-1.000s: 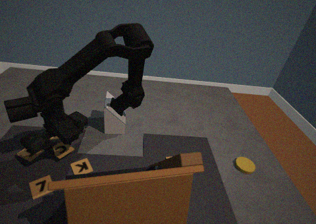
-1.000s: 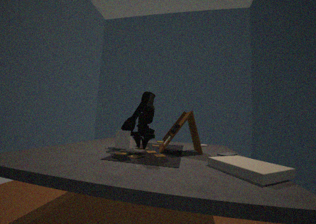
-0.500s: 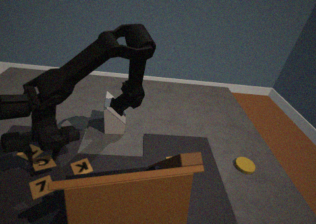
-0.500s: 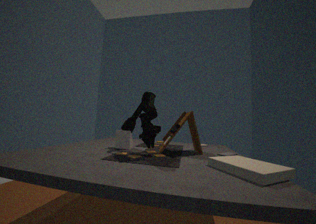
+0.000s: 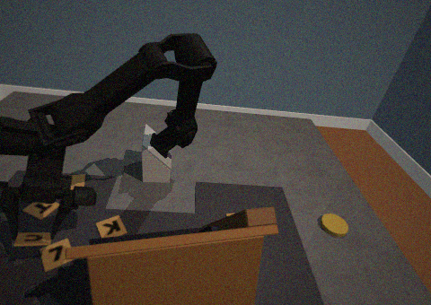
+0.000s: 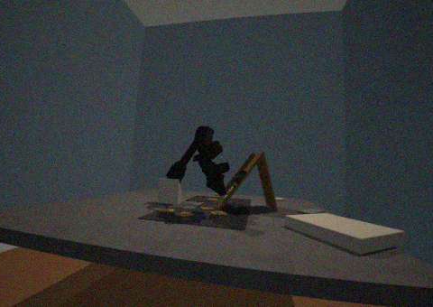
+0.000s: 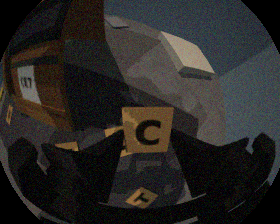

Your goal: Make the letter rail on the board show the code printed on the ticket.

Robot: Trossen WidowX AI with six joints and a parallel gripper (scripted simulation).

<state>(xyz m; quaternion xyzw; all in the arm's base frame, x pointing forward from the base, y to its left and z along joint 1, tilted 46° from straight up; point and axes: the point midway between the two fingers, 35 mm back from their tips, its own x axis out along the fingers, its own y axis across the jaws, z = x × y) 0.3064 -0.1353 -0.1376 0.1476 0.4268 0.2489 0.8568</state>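
Now: the ticket 220 mm to the left of my gripper tip. Also, from my gripper tip: dark mat: 190 mm to the left, 120 mm behind, 80 mm below; then tile: 250 mm behind, 80 mm below, 30 mm to the right; then long white slab: 400 mm ahead, 150 mm to the right, 70 mm below.
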